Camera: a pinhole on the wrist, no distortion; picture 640 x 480 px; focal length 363.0 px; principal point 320.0 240.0 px. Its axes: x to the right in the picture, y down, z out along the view. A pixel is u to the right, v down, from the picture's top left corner.
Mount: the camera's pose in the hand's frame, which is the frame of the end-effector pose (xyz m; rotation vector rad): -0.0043 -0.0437 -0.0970 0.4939 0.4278 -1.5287
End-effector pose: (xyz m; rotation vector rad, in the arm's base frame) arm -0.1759 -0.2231 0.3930 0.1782 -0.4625 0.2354
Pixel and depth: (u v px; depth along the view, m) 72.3 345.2 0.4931
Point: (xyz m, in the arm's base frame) -0.2761 -0.3521 0.8862
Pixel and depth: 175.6 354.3 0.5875
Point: -0.2157 -0.4829 0.9082
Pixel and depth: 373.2 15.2 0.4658
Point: -0.4548 -0.6721 0.4212
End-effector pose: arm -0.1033 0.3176 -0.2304 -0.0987 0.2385 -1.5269
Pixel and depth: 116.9 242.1 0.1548
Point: -0.1424 0.3185 -0.1397
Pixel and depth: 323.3 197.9 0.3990
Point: -0.3159 0.3528 0.0572
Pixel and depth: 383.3 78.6 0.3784
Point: -0.3684 0.4760 0.0217
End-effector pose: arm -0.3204 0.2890 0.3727 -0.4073 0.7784 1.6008
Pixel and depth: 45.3 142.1 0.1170
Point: -0.2714 0.2928 0.4253
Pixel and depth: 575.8 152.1 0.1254
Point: -0.1400 0.2355 0.3213
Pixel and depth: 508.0 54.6 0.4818
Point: 0.2537 0.2122 0.5309
